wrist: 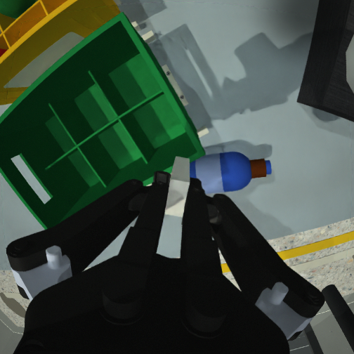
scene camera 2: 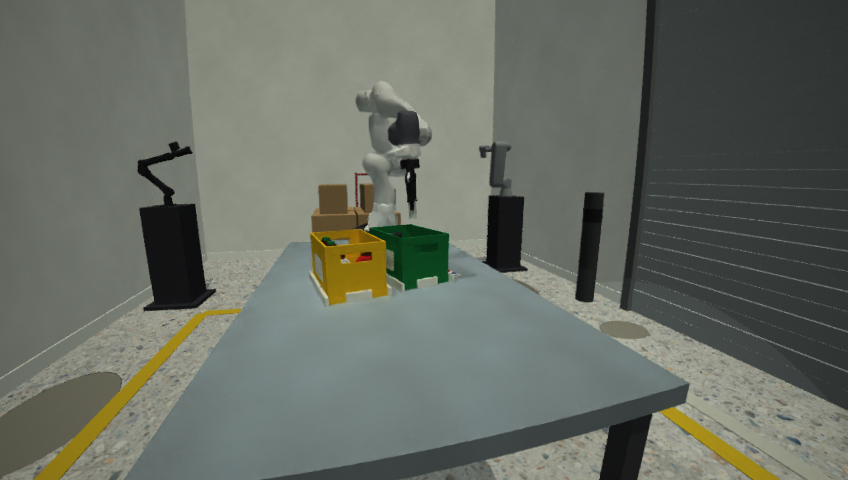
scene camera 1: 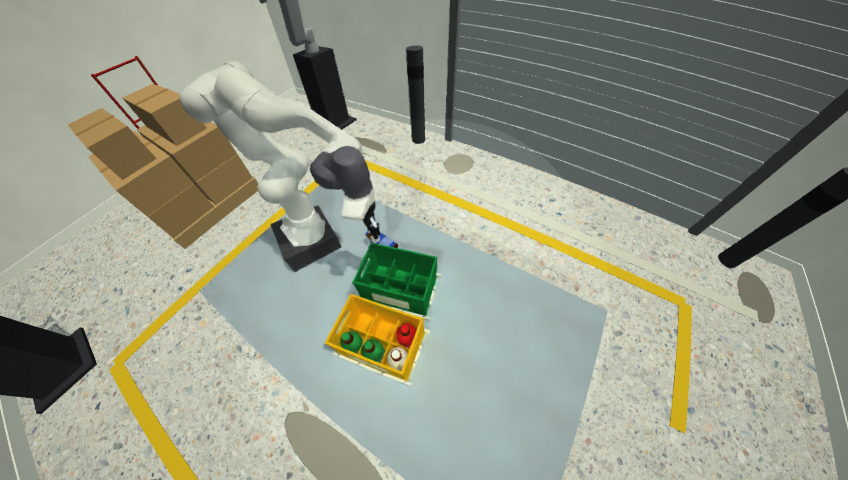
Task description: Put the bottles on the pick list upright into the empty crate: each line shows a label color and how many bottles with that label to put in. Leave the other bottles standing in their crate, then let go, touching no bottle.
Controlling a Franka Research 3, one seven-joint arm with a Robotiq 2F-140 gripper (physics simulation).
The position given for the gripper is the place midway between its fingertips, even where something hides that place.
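The gripper (wrist: 179, 170) is visible here together with a blue bottle (wrist: 224, 171).
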